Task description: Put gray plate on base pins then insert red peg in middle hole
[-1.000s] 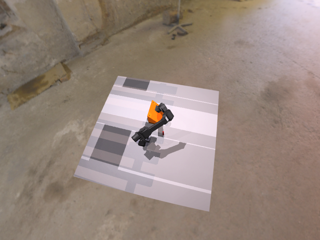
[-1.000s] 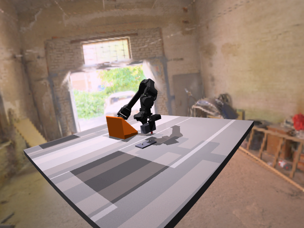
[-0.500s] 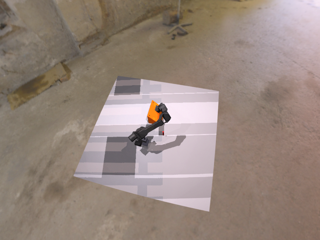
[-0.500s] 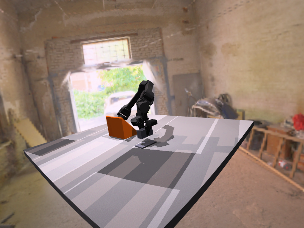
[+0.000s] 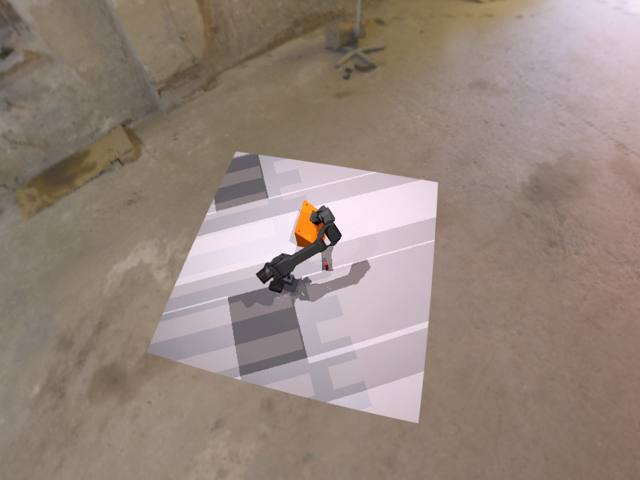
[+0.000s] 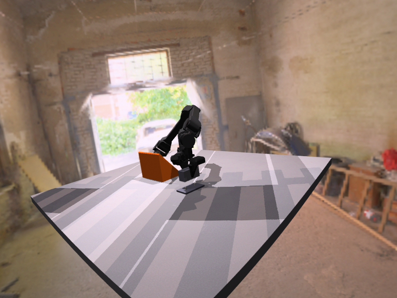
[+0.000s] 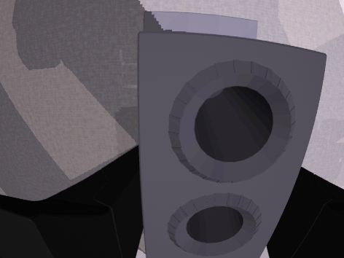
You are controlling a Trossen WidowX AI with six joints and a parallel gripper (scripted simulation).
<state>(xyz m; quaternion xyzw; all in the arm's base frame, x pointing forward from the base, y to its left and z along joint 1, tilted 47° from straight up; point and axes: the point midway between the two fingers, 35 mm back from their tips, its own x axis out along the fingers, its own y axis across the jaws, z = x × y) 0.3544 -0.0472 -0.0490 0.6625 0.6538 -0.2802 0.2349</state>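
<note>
Now: gripper tip 50 mm above the base. Also, from my gripper tip: red peg: 180 mm to the left, 120 mm behind, 20 mm below; gray plate: 30 mm above.
</note>
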